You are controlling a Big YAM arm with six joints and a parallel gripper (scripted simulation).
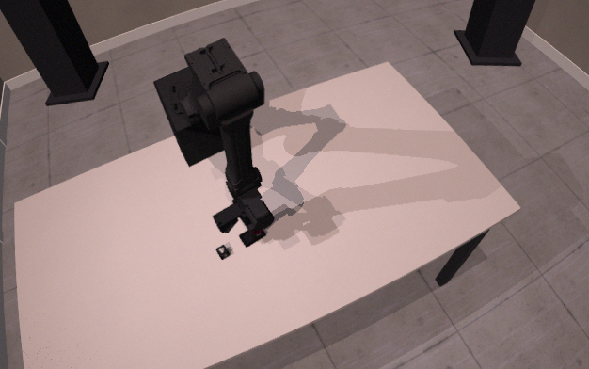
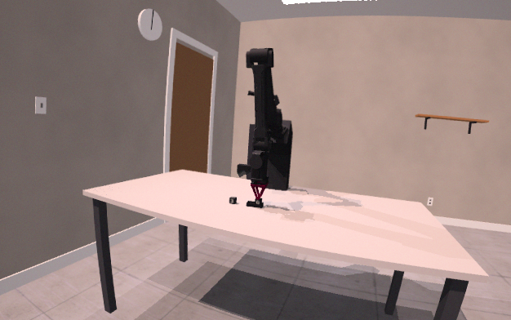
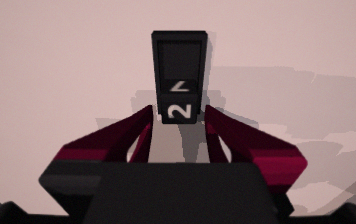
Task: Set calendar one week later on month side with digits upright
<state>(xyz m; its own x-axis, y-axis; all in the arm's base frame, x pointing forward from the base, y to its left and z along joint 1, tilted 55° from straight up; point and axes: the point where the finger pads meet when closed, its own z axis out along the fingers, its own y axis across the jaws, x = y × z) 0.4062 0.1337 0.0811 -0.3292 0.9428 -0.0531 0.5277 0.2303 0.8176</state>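
The black tray lies 40 mm below my hand, 10 mm to the right of it and 10 mm ahead of it. The rest, counted from my hand: black calendar block: 100 mm to the right, 70 mm ahead, 30 mm below.
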